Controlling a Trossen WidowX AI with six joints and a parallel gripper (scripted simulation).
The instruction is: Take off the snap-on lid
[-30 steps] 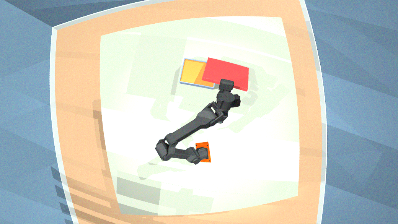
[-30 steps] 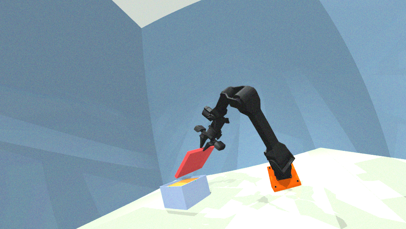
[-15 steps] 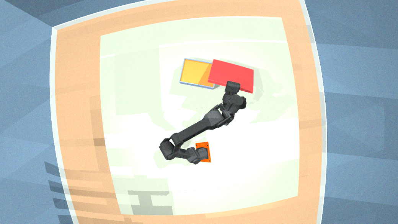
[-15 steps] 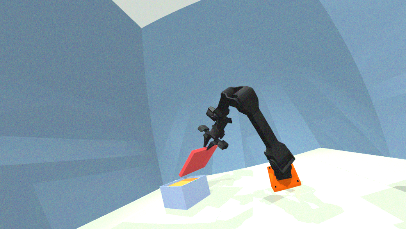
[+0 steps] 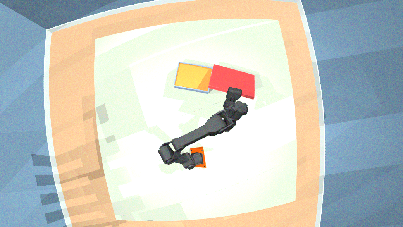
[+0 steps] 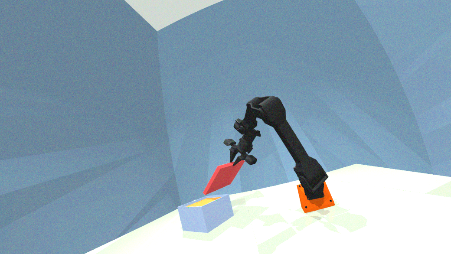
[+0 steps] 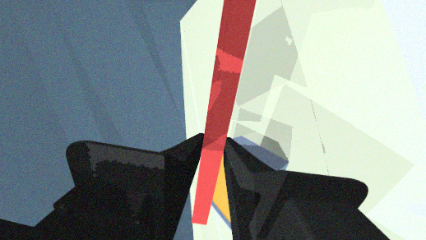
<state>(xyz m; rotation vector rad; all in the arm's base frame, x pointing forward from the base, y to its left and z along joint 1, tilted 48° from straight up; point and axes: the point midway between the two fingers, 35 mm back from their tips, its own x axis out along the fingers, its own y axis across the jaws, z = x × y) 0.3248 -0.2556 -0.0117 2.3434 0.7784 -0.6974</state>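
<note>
The red lid is 6 cm ahead of my gripper tip, 3 cm to the right of it and 5 cm below it. The rest, counted from my gripper tip: storage box (11 cm ahead, 17 cm to the left, 18 cm below).
</note>
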